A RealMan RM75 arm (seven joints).
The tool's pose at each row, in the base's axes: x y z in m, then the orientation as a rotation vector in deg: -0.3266 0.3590 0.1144 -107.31 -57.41 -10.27; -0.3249 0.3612 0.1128 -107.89 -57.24 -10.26; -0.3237 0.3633 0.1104 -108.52 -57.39 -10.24; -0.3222 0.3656 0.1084 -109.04 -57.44 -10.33; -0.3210 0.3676 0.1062 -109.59 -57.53 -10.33; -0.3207 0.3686 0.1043 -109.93 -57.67 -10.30; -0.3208 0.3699 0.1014 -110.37 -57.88 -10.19; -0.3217 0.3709 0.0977 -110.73 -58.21 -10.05; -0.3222 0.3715 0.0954 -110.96 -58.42 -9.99; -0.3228 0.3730 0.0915 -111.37 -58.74 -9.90; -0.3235 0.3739 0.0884 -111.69 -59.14 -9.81; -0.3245 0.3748 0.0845 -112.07 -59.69 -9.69
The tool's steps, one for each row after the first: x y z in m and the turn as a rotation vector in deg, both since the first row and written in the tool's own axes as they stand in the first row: 0.0015 0.0019 0.0021 -0.46 -0.10 0.29; 0.0023 0.0039 0.0047 -1.03 -0.38 0.38; 0.0035 0.0059 0.0072 -1.52 -0.52 0.46; 0.0043 0.0079 0.0096 -2.01 -0.74 0.56; 0.0041 0.0092 0.0113 -2.32 -0.93 0.58; 0.0032 0.0109 0.0139 -2.70 -1.25 0.61; 0.0013 0.0126 0.0169 -3.02 -1.62 0.56; 0.0002 0.0137 0.0187 -3.23 -1.83 0.51; -0.0014 0.0156 0.0221 -3.61 -2.18 0.46; -0.0029 0.0171 0.0247 -3.93 -2.55 0.32; -0.0050 0.0189 0.0277 -4.32 -3.03 0.12
